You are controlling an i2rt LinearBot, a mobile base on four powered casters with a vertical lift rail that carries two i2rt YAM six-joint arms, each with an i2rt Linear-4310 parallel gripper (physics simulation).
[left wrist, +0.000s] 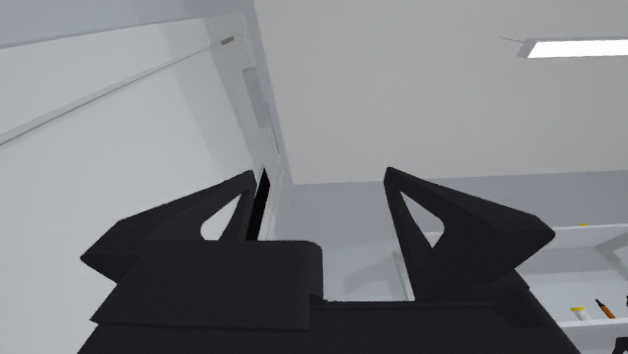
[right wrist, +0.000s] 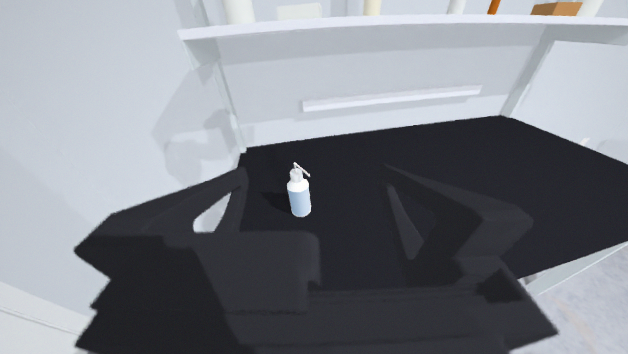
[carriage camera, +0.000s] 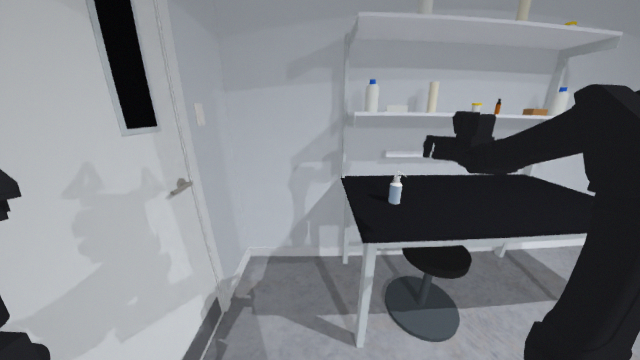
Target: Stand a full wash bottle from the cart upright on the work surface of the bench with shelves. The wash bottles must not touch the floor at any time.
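Frame: origin at the left arm's base, x right, y ahead, z up, level; millimetres.
Seen in the pictures: left gripper, fingertip midpoint: (left wrist: 319, 175); right gripper, fingertip midpoint: (right wrist: 313, 172) (carriage camera: 438, 144).
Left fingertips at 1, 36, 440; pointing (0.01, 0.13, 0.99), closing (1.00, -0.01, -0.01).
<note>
Offsets run from my left fingertips to a thing's top centre, as dx, dy, dz. "spot": to the spot under its first point. Level surfaces: height alone.
A wash bottle @[+767, +773, -303] (carriage camera: 395, 193) (right wrist: 300, 199) with blue contents, a white top and a thin spout stands upright on the black work surface @[dz -477] (carriage camera: 480, 210) (right wrist: 450, 165) of the bench with shelves, near its left end. My right gripper (right wrist: 313, 172) is open and empty. In the right wrist view the bottle shows beyond and between its fingertips, apart from them. In the carriage camera the right gripper (carriage camera: 429, 146) hangs above the bench, higher than the bottle. My left gripper (left wrist: 319, 175) is open and empty, raised near the door. The cart does not show in these views.
A lower shelf (carriage camera: 430, 115) above the bench holds white bottles with blue caps, jars and a brown box. A black stool (carriage camera: 437, 261) stands under the bench's front edge. A white door (carriage camera: 60, 150) with a lever handle @[spot: -225, +630, -308] (carriage camera: 181, 187) is at the left.
</note>
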